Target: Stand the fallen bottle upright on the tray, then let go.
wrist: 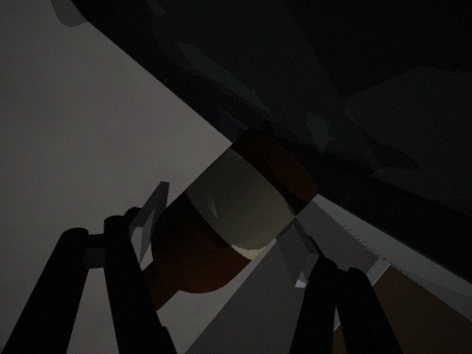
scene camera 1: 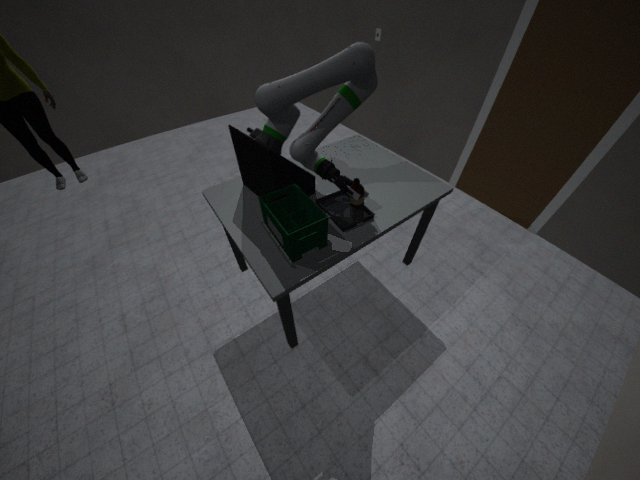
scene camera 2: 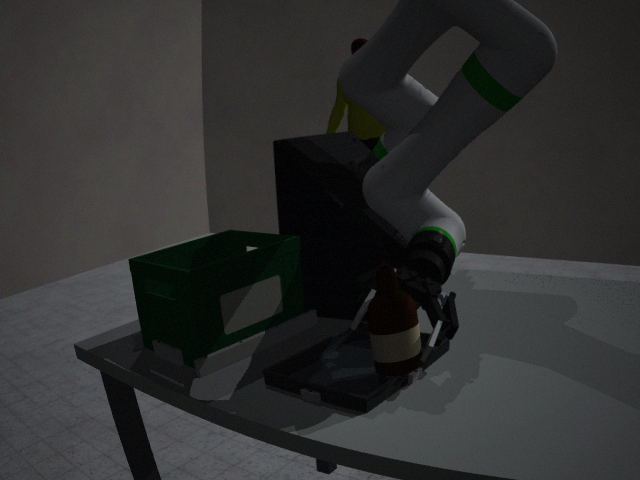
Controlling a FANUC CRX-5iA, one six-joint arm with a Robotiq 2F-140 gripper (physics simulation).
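Places are measured from the arm's base along level axes (x ahead, y right, z down), in metres.
Where they show: gripper, fingertip midpoint: (scene camera 1: pixel 363 196) (scene camera 2: pixel 392 338); arm's base, origin of the base link: (scene camera 1: pixel 267 147).
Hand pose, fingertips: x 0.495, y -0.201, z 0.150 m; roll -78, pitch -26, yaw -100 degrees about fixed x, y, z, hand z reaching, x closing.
Each offset is from my fingertips to the top centre of the thing. Level surfaces: height alone.
The brown bottle with a cream label {dx -0.036, dy +0.012, dz -0.093 m} (scene camera 1: pixel 357 184) (scene camera 2: pixel 395 345) (wrist: pixel 240 200) stands nearly upright, leaning slightly left in scene camera 2, with its base at the right side of the dark tray {dx -0.058, dy +0.072, dz +0.059 m} (scene camera 1: pixel 357 223) (scene camera 2: pixel 341 402). My gripper (scene camera 1: pixel 358 195) (scene camera 2: pixel 388 338) (wrist: pixel 224 207) is open, with a finger on either side of the bottle and the palm behind it. In the wrist view the bottle lies slantwise between the fingers; a gap shows at the left pad, while contact at the right pad cannot be told. The bottle's far side is hidden.
A green crate {dx -0.100, dy +0.371, dz -0.091 m} (scene camera 1: pixel 294 222) (scene camera 2: pixel 206 304) stands left of the tray on the table {dz +0.084 m} (scene camera 1: pixel 408 175) (scene camera 2: pixel 516 403). A tall black panel (scene camera 1: pixel 263 165) (scene camera 2: pixel 320 232) rises behind them. A person in a yellow top (scene camera 1: pixel 15 82) (scene camera 2: pixel 361 121) stands beyond the table.
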